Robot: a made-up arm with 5 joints.
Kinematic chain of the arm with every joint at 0, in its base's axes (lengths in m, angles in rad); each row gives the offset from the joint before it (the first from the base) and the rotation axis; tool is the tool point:
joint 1: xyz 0 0 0.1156 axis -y
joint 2: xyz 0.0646 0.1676 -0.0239 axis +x
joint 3: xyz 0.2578 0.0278 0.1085 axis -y
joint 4: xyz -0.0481 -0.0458 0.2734 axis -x
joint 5: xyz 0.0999 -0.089 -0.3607 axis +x
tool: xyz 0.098 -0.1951 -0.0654
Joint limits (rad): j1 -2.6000..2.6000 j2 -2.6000..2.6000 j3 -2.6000..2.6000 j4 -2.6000..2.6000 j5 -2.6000..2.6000
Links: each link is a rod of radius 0.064 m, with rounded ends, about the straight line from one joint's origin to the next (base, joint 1, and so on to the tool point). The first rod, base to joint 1, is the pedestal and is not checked.
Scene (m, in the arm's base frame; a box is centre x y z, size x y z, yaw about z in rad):
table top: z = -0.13
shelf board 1: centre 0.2 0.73 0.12 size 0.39 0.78 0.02 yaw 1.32
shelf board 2: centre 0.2 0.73 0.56 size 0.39 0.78 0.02 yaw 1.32
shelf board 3: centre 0.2 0.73 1 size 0.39 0.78 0.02 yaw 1.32
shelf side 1: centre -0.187 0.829 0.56 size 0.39 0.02 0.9 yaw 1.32
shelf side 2: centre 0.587 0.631 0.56 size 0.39 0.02 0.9 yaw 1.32
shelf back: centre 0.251 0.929 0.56 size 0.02 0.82 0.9 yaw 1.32
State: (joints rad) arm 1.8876 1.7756 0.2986 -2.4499 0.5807
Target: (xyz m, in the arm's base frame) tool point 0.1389 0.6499 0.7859
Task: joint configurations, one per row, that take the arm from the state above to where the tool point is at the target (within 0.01 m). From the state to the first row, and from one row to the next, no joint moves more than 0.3 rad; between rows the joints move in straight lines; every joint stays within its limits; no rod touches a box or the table.
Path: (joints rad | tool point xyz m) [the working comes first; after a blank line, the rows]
Joints at the target: 0.7657 0.1751 -0.3678 -1.9885 0.5671
Straight joint move there: clear.

1: 1.7006 1.5089 0.1875 -2.3730 0.5784 | -0.5589 -0.4261 0.4225
2: 1.5136 1.2421 0.0765 -2.2961 0.5762 | -0.6247 -0.2107 0.5889
3: 1.3266 0.9754 -0.0346 -2.2192 0.5739 | -0.5661 0.0352 0.7580
4: 1.1396 0.7086 -0.1457 -2.1423 0.5717 | -0.3911 0.2801 0.8730
5: 0.9526 0.4419 -0.2568 -2.0654 0.5694 | -0.1370 0.4933 0.8889
6: 0.7657 0.1751 -0.3678 -1.9885 0.5671 | 0.1389 0.6499 0.7859

